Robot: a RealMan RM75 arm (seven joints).
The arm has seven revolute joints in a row. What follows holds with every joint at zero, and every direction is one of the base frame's. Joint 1 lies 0.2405 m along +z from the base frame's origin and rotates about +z. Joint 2 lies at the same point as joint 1 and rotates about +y. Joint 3 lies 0.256 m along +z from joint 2 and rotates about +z. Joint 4 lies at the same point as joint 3 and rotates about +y. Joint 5 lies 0.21 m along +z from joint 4 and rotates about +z. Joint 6 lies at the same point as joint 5 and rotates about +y. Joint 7 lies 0.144 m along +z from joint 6 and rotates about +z. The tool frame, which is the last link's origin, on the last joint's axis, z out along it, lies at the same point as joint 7; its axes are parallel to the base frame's.
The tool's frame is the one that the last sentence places.
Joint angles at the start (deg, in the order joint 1, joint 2, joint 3, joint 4, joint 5, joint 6, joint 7):
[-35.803 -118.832 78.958 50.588 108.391 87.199 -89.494]
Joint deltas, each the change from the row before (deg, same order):
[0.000 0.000 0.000 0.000 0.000 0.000 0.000]
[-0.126 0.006 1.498 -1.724 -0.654 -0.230 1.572]
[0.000 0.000 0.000 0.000 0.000 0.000 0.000]
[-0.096 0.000 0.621 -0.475 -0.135 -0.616 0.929]
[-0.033 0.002 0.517 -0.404 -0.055 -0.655 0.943]
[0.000 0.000 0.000 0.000 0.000 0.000 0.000]
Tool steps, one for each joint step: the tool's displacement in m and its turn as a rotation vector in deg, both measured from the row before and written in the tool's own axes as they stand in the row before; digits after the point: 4 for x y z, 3 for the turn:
[0.0000 0.0000 0.0000 0.000 0.000 0.000]
[-0.0049 0.0036 0.0059 -1.418 -0.370 0.428]
[0.0000 0.0000 0.0000 0.000 0.000 0.000]
[-0.0013 -0.0001 0.0022 -0.002 -0.308 0.728]
[-0.0016 -0.0003 0.0018 0.142 -0.323 0.727]
[0.0000 0.0000 0.0000 0.000 0.000 0.000]

